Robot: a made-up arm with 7 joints. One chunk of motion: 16 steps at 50 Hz.
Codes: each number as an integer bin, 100 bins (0 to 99) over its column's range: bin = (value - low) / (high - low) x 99, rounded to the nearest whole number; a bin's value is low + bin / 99 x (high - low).
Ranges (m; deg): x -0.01..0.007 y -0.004..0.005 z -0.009..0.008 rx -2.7..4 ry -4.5..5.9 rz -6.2..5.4
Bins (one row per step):
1: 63 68 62 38 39 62
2: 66 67 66 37 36 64
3: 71 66 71 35 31 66
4: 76 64 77 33 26 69
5: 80 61 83 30 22 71
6: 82 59 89 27 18 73
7: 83 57 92 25 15 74
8: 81 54 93 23 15 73
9: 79 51 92 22 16 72
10: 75 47 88 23 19 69
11: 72 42 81 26 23 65
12: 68 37 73 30 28 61
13: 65 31 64 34 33 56
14: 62 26 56 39 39 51
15: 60 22 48 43 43 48
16: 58 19 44 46 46 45
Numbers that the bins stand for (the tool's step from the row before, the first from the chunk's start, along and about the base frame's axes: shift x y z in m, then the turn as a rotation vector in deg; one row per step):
1: 0.00082 0.00218 0.00165 -0.128 -0.403 1.065
2: 0.00133 0.00209 0.00233 -0.196 -0.718 1.299
3: 0.00219 0.00200 0.00319 -0.331 -1.243 1.533
4: 0.00305 0.00182 0.00422 -0.467 -1.769 1.885
5: 0.00374 0.00155 0.00525 -0.670 -2.189 2.119
6: 0.00408 0.00136 0.00628 -0.873 -2.609 2.354
7: 0.00425 0.00118 0.00680 -1.008 -2.924 2.471
8: 0.00391 0.00091 0.00697 -1.143 -2.924 2.354
9: 0.00357 0.00064 0.00680 -1.211 -2.819 2.236
10: 0.00288 0.00027 0.00611 -1.143 -2.504 1.885
11: 0.00236 -0.00018 0.00491 -0.940 -2.084 1.416
12: 0.00168 -0.00064 0.00354 -0.670 -1.559 0.947
13: 0.00116 -0.00118 0.00199 -0.399 -1.033 0.362
14: 0.00065 -0.00164 0.00062 -0.061 -0.403 -0.224
15: 0.00030 -0.00200 -0.00076 0.210 0.017 -0.576
16: -0.00004 -0.00227 -0.00144 0.413 0.332 -0.927

